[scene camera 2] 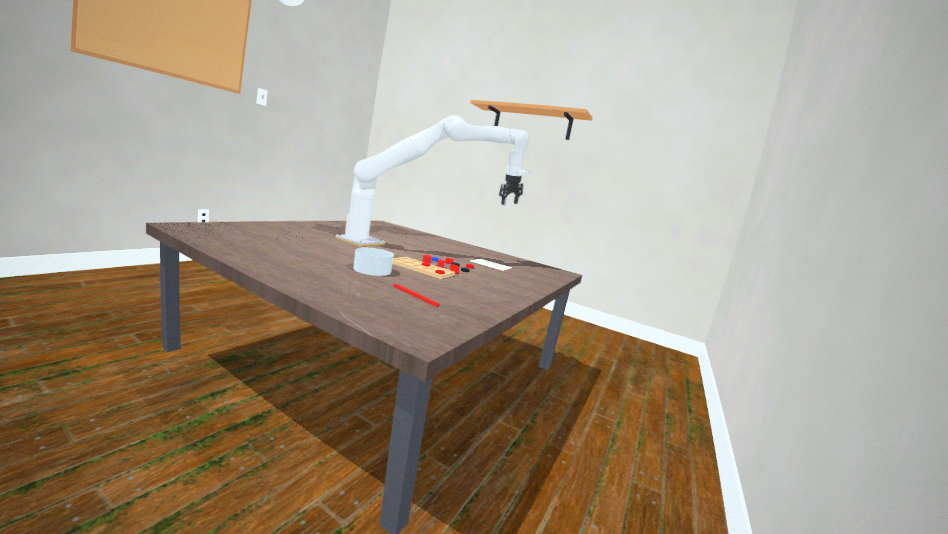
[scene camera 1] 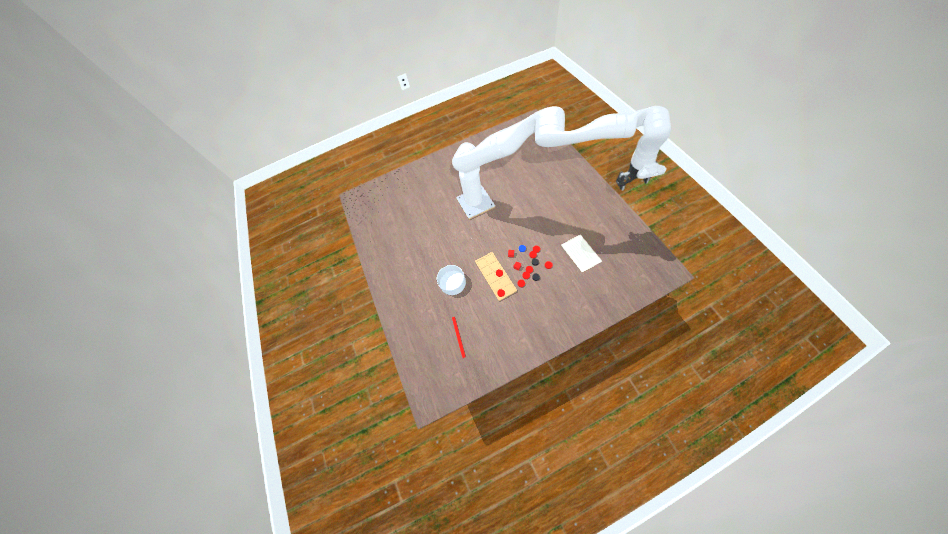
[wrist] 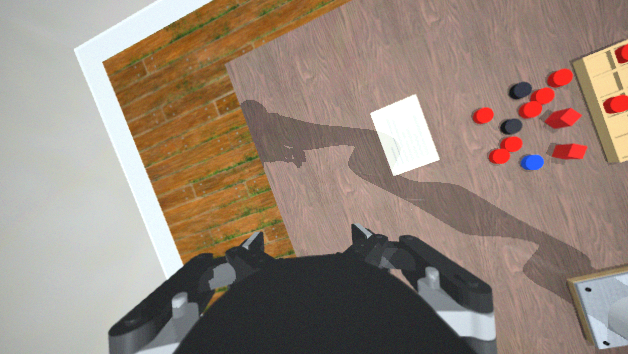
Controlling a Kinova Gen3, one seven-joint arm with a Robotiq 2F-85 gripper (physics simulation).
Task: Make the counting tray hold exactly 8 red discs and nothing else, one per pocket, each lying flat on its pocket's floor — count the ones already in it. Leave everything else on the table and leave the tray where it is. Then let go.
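Observation:
The tan counting tray [scene camera 1: 487, 262] [wrist: 592, 112] lies on the table, with one red disc [scene camera 1: 500, 292] [wrist: 624, 53] in a pocket at one end and another red disc [scene camera 1: 499, 272] [wrist: 616, 104] nearer its middle; whether they are fully flat is unclear. Several loose red discs [scene camera 1: 548, 264] [wrist: 483, 115] lie beside it, among two black discs [scene camera 1: 536, 277] [wrist: 520, 90], a blue disc [scene camera 1: 522, 248] [wrist: 532, 162] and two red blocks [scene camera 1: 511, 253] [wrist: 563, 118]. My gripper [scene camera 1: 634, 184] [scene camera 2: 510, 202] [wrist: 308, 237] is open and empty, high up and far from the tray. Part of the tray is cut off in the wrist view.
A pale round bowl [scene camera 1: 441, 281] [scene camera 2: 372, 264] stands beside the tray on the side away from the loose discs. A red stick [scene camera 1: 459, 336] [scene camera 2: 416, 295] lies beyond the bowl. A white sheet [scene camera 1: 581, 253] [scene camera 2: 490, 264] [wrist: 405, 135] lies past the loose discs.

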